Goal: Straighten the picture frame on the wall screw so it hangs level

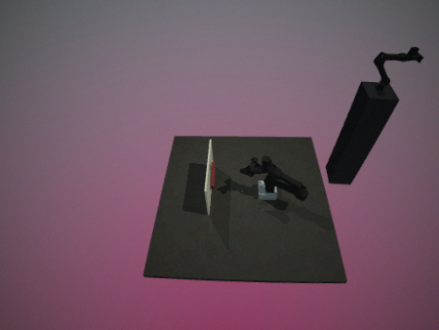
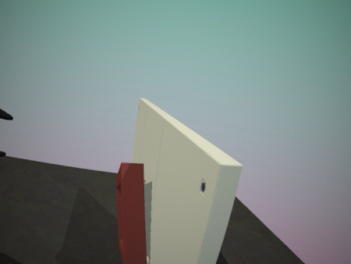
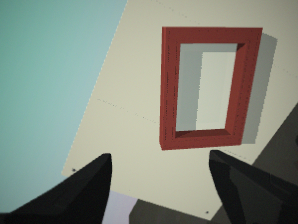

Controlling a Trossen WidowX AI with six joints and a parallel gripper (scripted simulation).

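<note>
Now: gripper tip 210 mm short of the picture frame, 10 mm to the left of it and 90 mm above it. Also, from my gripper tip: cream wall panel: 220 mm ahead, 100 mm below.
</note>
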